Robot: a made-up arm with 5 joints.
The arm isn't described. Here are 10 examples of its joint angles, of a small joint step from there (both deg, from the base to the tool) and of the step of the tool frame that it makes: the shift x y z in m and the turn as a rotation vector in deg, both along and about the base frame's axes.
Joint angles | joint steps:
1: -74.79 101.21 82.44 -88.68 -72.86 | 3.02 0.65 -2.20 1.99 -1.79
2: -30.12 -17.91 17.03 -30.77 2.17 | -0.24 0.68 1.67 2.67 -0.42
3: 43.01 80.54 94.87 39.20 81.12 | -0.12 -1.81 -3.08 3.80 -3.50
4: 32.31 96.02 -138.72 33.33 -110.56 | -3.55 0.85 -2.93 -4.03 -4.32
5: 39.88 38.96 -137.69 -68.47 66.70 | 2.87 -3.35 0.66 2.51 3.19
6: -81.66 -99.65 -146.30 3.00 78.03 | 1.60 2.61 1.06 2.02 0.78
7: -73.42 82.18 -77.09 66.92 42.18 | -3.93 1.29 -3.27 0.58 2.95
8: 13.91 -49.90 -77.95 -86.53 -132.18 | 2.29 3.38 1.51 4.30 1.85
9: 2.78 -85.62 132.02 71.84 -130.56 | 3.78 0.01 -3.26 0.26 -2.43
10: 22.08 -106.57 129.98 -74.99 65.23 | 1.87 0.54 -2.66 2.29 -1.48
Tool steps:
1: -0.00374 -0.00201 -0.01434 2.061 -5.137 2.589
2: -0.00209 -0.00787 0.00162 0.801 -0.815 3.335
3: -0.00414 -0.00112 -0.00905 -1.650 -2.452 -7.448
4: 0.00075 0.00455 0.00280 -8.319 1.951 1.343
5: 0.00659 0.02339 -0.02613 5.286 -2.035 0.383
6: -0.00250 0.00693 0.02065 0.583 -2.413 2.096
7: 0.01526 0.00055 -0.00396 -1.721 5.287 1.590
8: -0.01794 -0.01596 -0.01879 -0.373 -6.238 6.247
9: 0.00768 -0.00003 -0.00951 4.243 -4.767 -1.579
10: 0.00007 -0.00037 -0.00272 3.319 -0.162 1.649
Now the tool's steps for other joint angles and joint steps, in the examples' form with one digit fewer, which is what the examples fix.
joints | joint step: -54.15 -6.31 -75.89 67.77 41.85 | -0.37 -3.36 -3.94 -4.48 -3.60
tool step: 0.0151 0.0322 0.0033 -3.37 6.45 2.83
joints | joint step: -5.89 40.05 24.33 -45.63 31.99 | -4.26 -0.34 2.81 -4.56 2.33
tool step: -0.0063 0.0094 0.0370 2.37 1.17 -5.58
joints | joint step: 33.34 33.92 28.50 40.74 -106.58 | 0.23 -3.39 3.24 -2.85 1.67
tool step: -0.0072 0.0271 -0.0100 6.61 -2.81 -2.01
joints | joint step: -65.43 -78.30 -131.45 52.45 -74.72 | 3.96 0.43 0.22 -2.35 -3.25
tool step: -0.0100 -0.0009 -0.0044 4.26 -3.50 0.17
